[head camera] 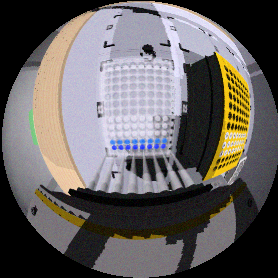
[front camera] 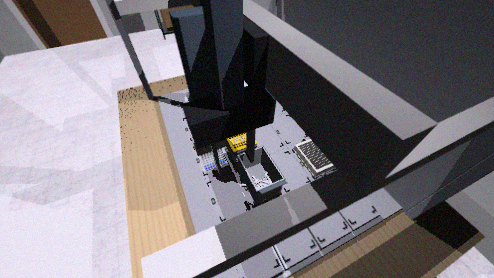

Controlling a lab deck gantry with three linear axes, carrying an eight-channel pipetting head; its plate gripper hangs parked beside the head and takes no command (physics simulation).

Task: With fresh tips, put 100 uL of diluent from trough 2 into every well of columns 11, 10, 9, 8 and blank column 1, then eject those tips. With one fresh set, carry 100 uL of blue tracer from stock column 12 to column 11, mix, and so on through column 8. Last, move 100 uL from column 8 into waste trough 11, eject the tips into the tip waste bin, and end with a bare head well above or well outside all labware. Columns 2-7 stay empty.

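Note:
The dark pipetting head stands over the deck with a row of pale tips on it. No blue shows in the tips. The well plate lies in front of the tips in the head view. Its end column of wells is deep blue, the adjacent column is a lighter blue, and several columns beyond look whitish. Tip ends are near the blue end of the plate; their exact height is unclear. The parked plate gripper cannot be made out clearly against the dark head.
The open waste bin stands beside the plate, with loose white tips inside. The yellow tip rack is behind the bin. Slotted white labware lies at the right. A grey frame beam crosses the front.

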